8 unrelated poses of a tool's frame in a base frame.
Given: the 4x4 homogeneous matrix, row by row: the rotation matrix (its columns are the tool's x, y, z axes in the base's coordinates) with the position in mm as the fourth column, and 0 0 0 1 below. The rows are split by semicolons.
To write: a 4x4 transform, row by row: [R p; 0 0 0 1], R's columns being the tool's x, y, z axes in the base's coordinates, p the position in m. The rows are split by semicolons. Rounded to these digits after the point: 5 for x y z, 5 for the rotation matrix.
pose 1, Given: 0.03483, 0.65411, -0.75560, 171.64; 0.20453, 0.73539, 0.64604, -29.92; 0.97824, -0.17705, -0.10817, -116.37; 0, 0, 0, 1
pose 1, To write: 0.03483, 0.65411, -0.75560, 0.17164; 0.20453, 0.73539, 0.64604, -0.02992; 0.97824, -0.17705, -0.10817, -0.11637; 0, 0, 0, 1
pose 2, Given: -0.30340, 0.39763, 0.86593, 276.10; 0.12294, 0.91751, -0.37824, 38.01; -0.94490, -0.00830, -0.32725, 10.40; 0, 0, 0, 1
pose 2, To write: -0.30340, 0.39763, 0.86593, 0.27610; 0.12294, 0.91751, -0.37824, 0.03801; -0.94490, -0.00830, -0.32725, 0.01040; 0, 0, 0, 1
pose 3, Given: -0.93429, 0.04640, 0.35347, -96.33; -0.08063, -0.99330, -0.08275, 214.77; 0.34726, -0.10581, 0.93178, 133.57; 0, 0, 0, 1
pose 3, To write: -0.93429, 0.04640, 0.35347, -0.09633; -0.08063, -0.99330, -0.08275, 0.21477; 0.34726, -0.10581, 0.93178, 0.13357; 0, 0, 0, 1
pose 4, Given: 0.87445, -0.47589, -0.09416, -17.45; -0.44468, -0.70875, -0.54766, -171.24; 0.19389, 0.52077, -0.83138, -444.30; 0, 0, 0, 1
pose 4, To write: 0.87445, -0.47589, -0.09416, -0.01745; -0.44468, -0.70875, -0.54766, -0.17124; 0.19389, 0.52077, -0.83138, -0.44430; 0, 0, 0, 1
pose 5, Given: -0.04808, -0.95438, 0.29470, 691.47; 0.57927, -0.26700, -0.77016, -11.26; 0.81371, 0.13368, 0.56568, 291.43; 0, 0, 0, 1
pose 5, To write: -0.04808, -0.95438, 0.29470, 0.69147; 0.57927, -0.26700, -0.77016, -0.01126; 0.81371, 0.13368, 0.56568, 0.29143; 0, 0, 0, 1
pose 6, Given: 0.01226, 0.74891, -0.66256, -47.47; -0.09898, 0.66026, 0.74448, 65.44; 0.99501, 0.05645, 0.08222, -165.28; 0, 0, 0, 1
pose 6, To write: 0.01226, 0.74891, -0.66256, -0.04747; -0.09898, 0.66026, 0.74448, 0.06544; 0.99501, 0.05645, 0.08222, -0.16528; 0, 0, 0, 1
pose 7, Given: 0.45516, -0.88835, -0.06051, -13.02; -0.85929, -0.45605, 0.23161, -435.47; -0.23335, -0.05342, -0.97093, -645.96; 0, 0, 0, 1
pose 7, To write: 0.45516, -0.88835, -0.06051, -0.01302; -0.85929, -0.45605, 0.23161, -0.43547; -0.23335, -0.05342, -0.97093, -0.64596; 0, 0, 0, 1
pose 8, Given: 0.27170, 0.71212, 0.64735, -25.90; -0.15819, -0.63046, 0.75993, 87.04; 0.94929, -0.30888, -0.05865, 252.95; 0, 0, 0, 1
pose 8, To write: 0.27170, 0.71212, 0.64735, -0.02590; -0.15819, -0.63046, 0.75993, 0.08704; 0.94929, -0.30888, -0.05865, 0.25295; 0, 0, 0, 1
